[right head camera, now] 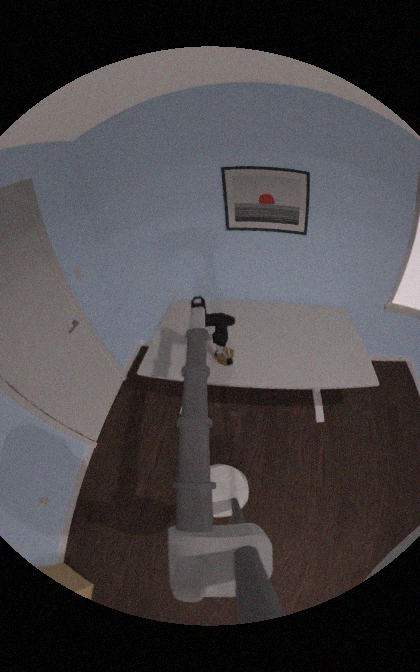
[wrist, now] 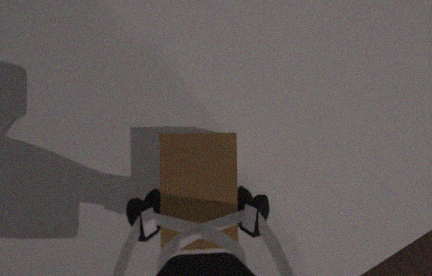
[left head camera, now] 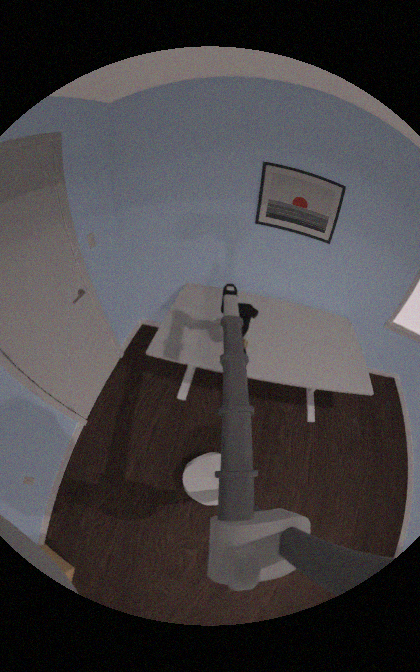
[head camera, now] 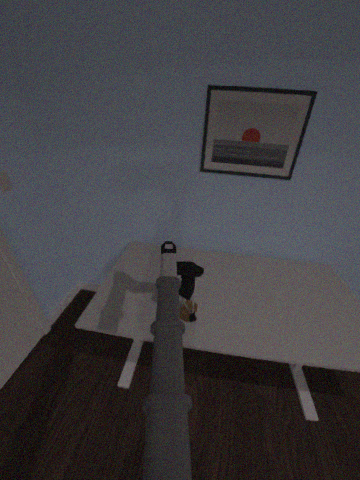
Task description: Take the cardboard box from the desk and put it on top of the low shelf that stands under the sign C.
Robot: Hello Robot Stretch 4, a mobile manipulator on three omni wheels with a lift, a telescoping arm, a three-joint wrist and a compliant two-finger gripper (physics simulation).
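Seen in the pictures: gripper, between the fingertips: (wrist: 199, 203) (head camera: 184, 315); robot's base, origin of its link: (left head camera: 210, 477).
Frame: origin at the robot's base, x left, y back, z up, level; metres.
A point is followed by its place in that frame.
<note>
The cardboard box (head camera: 186, 310) {x -0.092, y -0.717, z 0.743 m} (right head camera: 225, 355) (wrist: 198, 165) {x -0.113, y -0.753, z 0.742 m} is a plain brown block on the white desk (head camera: 270, 310) {x -0.549, y -0.748, z 0.692 m} (left head camera: 310, 345) {x -0.609, y -0.786, z 0.692 m} (right head camera: 295, 345) (wrist: 325, 100) {x -0.251, y -0.717, z 0.692 m}, near its front edge and left of its middle. My gripper (head camera: 189, 312) {x -0.088, y -0.722, z 0.694 m} (right head camera: 223, 356) (wrist: 199, 203) {x -0.088, y -0.722, z 0.694 m} reaches down over the box. In the wrist view its two black fingertips press on the left and right sides of the box, so it is shut on it. The box looks upright and at desk height, its shadow close beside it. In the left head view the arm mostly hides the box. The low shelf and sign C do not show.
A white round object (left head camera: 202, 477) {x 0.066, y -0.009, z 0.187 m} (right head camera: 232, 490) is on the floor below my extended arm (head camera: 167, 370) {x 0.000, y -0.281, z 1.116 m} (left head camera: 236, 440) {x 0.002, y -0.155, z 1.119 m} (right head camera: 195, 450). A door (left head camera: 40, 260) {x 1.080, y -0.823, z 1.278 m} (right head camera: 35, 300) is at the left. A framed picture (head camera: 250, 155) {x -0.470, y -1.290, z 1.379 m} hangs above the desk. A light-brown object (left head camera: 59, 562) (right head camera: 70, 580) shows at the lower left.
</note>
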